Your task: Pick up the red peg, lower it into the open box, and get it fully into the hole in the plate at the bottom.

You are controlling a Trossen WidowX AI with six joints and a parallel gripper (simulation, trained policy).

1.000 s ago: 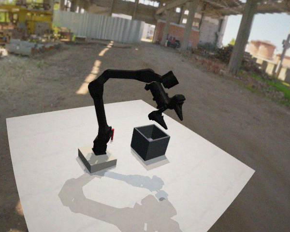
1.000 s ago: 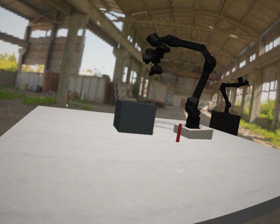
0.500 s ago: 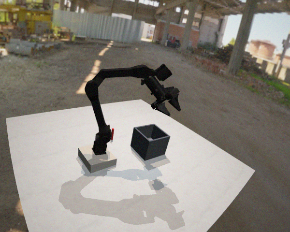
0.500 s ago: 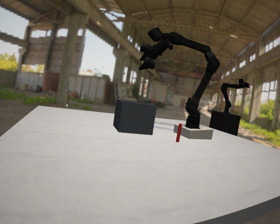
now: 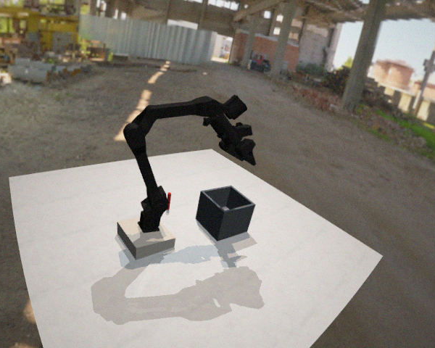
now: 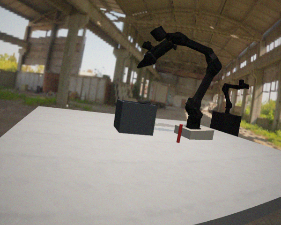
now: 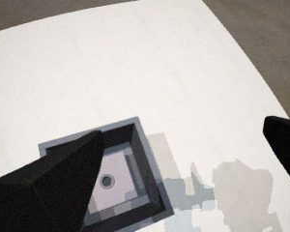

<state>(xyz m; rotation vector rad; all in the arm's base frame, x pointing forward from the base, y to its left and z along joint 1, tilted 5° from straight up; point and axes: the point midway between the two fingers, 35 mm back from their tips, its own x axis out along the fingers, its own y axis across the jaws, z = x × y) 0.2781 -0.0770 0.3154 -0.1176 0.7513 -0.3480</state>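
My gripper tip is now 28 cm above the red peg, 23 cm to the right of it and 17 cm past it. Round my gripper tip: light plate (27 cm below, 6 cm to the left).
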